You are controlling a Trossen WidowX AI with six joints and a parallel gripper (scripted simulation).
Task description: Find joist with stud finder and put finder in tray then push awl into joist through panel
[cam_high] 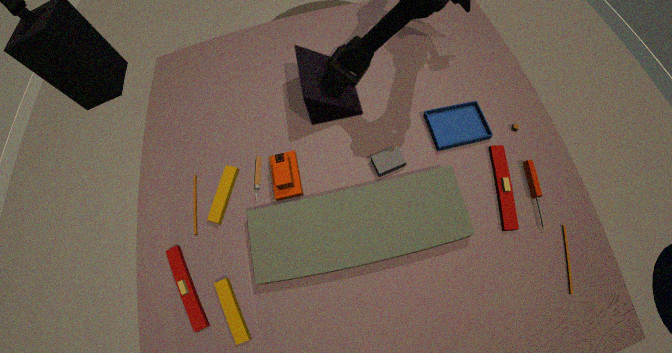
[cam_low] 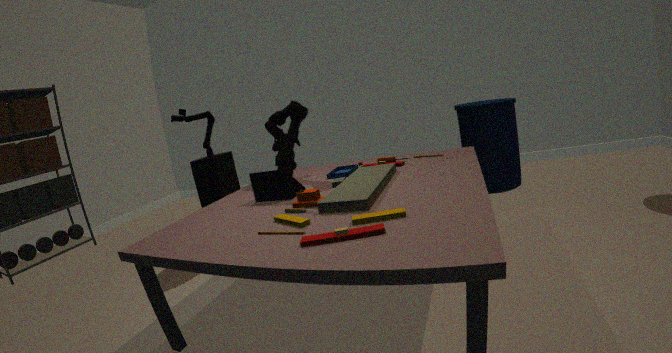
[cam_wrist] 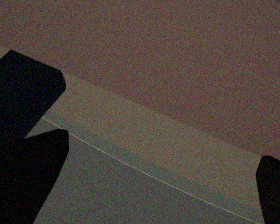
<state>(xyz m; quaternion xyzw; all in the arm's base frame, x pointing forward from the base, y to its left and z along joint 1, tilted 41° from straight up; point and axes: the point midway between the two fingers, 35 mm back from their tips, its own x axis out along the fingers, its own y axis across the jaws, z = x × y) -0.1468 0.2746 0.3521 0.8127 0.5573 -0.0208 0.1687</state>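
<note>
Now: gripper tip 300 mm short of the orange stud finder, 630 mm to the left of it and 110 mm above it. Round my gripper tip: small cube 360 mm ahead, 30 mm to the left, 140 mm below; then grey block 350 mm ahead, 360 mm to the right, 140 mm below; then blue tray 310 mm ahead, 140 mm to the right, 140 mm below.
</note>
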